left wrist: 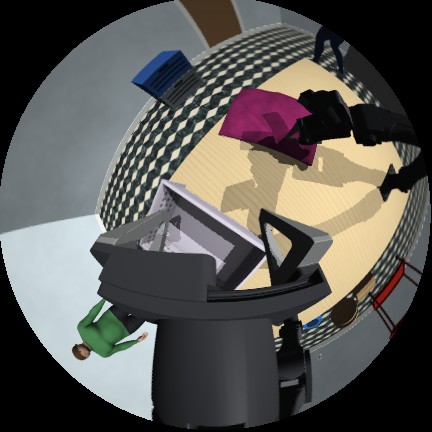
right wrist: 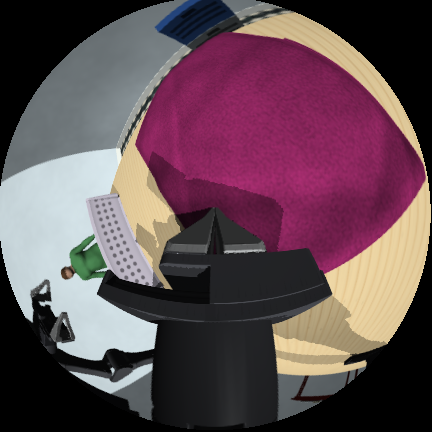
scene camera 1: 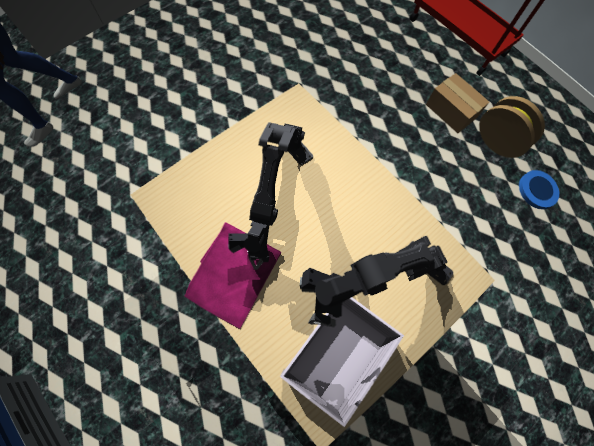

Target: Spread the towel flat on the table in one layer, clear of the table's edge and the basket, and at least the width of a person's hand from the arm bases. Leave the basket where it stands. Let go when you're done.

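The magenta towel [scene camera 1: 215, 282] [left wrist: 255, 110] [right wrist: 280, 125] is spread out, with some creases, at the table's left side; one corner overlaps the table's edge in scene camera 1. My right gripper [scene camera 1: 257, 263] [left wrist: 285, 137] [right wrist: 214, 212] is shut on the towel near its lower right edge, where the cloth looks slightly raised and shaded; its fingertips are partly hidden. My left gripper [scene camera 1: 322, 318] [left wrist: 213, 213] is open and empty, above the rim of the basket [scene camera 1: 320, 347] [left wrist: 220, 225] [right wrist: 115, 240]. The pale basket stands upright, apart from the towel.
The wooden table [scene camera 1: 200, 185] [left wrist: 200, 160] [right wrist: 380, 305] carries both arms; the right arm reaches over the towel from above in scene camera 1. On the floor stand a cardboard box [scene camera 1: 457, 102], a round brown object [scene camera 1: 507, 131] and a blue round object [scene camera 1: 540, 189].
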